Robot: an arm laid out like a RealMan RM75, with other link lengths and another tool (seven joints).
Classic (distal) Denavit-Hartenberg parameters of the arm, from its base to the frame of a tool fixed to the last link. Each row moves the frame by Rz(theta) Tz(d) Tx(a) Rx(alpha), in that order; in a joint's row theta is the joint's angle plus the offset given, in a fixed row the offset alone. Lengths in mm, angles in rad.
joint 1: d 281.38; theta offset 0; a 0; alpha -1.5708
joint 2: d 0; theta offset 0; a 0; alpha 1.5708
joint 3: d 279.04; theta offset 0; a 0; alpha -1.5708
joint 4: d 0; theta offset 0; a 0; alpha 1.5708
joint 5: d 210; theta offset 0; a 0; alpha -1.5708
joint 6: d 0; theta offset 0; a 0; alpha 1.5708
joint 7: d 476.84; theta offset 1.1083; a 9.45; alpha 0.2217
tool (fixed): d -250.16; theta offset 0; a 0; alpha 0
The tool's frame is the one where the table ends.
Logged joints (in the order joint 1, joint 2, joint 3, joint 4, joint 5, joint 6, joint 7), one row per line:
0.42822, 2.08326, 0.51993, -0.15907, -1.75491, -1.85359, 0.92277
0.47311, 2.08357, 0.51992, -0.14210, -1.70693, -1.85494, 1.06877
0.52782, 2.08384, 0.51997, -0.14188, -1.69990, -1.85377, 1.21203
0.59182, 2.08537, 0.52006, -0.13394, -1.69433, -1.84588, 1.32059
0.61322, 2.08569, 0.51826, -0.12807, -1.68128, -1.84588, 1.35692
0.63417, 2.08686, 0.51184, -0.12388, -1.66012, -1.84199, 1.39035
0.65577, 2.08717, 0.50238, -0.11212, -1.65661, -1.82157, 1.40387
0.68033, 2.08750, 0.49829, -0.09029, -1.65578, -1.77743, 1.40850
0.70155, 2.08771, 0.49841, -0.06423, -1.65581, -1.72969, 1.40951
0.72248, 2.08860, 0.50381, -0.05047, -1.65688, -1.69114, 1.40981
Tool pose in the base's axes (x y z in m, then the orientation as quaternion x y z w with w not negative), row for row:
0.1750, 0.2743, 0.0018, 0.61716, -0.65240, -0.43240, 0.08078
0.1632, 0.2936, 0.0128, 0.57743, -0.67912, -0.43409, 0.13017
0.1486, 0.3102, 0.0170, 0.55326, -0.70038, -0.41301, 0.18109
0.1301, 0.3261, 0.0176, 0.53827, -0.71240, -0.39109, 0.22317
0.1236, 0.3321, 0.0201, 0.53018, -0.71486, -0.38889, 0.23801
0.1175, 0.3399, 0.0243, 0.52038, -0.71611, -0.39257, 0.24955
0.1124, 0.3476, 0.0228, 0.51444, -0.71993, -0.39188, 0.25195
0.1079, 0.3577, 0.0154, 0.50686, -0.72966, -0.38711, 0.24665
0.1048, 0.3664, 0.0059, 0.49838, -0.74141, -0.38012, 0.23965
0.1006, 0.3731, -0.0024, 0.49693, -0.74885, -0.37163, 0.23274
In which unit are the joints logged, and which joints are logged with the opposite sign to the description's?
The joints are logged in radians. Opposite sign: joint 3.
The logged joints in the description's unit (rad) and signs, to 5 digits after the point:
0.42822, 2.08326, -0.51993, -0.15907, -1.75491, -1.85359, 0.92277
0.47311, 2.08357, -0.51992, -0.14210, -1.70693, -1.85494, 1.06877
0.52782, 2.08384, -0.51997, -0.14188, -1.69990, -1.85377, 1.21203
0.59182, 2.08537, -0.52006, -0.13394, -1.69433, -1.84588, 1.32059
0.61322, 2.08569, -0.51826, -0.12807, -1.68128, -1.84588, 1.35692
0.63417, 2.08686, -0.51184, -0.12388, -1.66012, -1.84199, 1.39035
0.65577, 2.08717, -0.50238, -0.11212, -1.65661, -1.82157, 1.40387
0.68033, 2.08750, -0.49829, -0.09029, -1.65578, -1.77743, 1.40850
0.70155, 2.08771, -0.49841, -0.06423, -1.65581, -1.72969, 1.40951
0.72248, 2.08860, -0.50381, -0.05047, -1.65688, -1.69114, 1.40981

